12 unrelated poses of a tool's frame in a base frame.
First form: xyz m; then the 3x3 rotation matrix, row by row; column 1 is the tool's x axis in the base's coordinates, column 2 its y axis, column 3 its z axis. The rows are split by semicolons.
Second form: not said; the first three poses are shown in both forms.
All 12 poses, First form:
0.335 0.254 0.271; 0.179 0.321 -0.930; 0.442 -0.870 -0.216; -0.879 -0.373 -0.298
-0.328 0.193 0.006; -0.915 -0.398 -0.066; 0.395 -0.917 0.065; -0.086 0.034 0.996
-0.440 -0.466 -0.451; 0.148 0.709 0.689; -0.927 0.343 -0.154; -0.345 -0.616 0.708
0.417 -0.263 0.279; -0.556 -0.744 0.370; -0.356 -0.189 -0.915; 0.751 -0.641 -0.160
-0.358 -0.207 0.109; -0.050 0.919 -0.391; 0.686 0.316 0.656; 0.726 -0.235 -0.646
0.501 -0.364 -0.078; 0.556 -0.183 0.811; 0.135 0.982 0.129; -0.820 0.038 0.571
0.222 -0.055 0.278; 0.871 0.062 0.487; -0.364 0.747 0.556; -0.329 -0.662 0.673
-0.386 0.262 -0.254; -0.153 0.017 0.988; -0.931 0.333 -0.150; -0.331 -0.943 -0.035
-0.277 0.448 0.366; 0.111 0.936 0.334; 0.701 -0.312 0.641; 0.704 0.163 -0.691
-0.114 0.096 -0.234; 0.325 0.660 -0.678; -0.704 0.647 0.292; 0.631 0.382 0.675
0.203 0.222 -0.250; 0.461 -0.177 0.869; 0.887 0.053 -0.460; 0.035 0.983 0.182
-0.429 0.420 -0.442; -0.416 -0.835 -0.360; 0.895 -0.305 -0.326; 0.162 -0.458 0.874
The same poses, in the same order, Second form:
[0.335 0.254 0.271 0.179 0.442 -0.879 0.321 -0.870 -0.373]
[-0.328 0.193 0.006 -0.915 0.395 -0.086 -0.398 -0.917 0.034]
[-0.440 -0.466 -0.451 0.148 -0.927 -0.345 0.709 0.343 -0.616]
[0.417 -0.263 0.279 -0.556 -0.356 0.751 -0.744 -0.189 -0.641]
[-0.358 -0.207 0.109 -0.050 0.686 0.726 0.919 0.316 -0.235]
[0.501 -0.364 -0.078 0.556 0.135 -0.820 -0.183 0.982 0.038]
[0.222 -0.055 0.278 0.871 -0.364 -0.329 0.062 0.747 -0.662]
[-0.386 0.262 -0.254 -0.153 -0.931 -0.331 0.017 0.333 -0.943]
[-0.277 0.448 0.366 0.111 0.701 0.704 0.936 -0.312 0.163]
[-0.114 0.096 -0.234 0.325 -0.704 0.631 0.660 0.647 0.382]
[0.203 0.222 -0.250 0.461 0.887 0.035 -0.177 0.053 0.983]
[-0.429 0.420 -0.442 -0.416 0.895 0.162 -0.835 -0.305 -0.458]

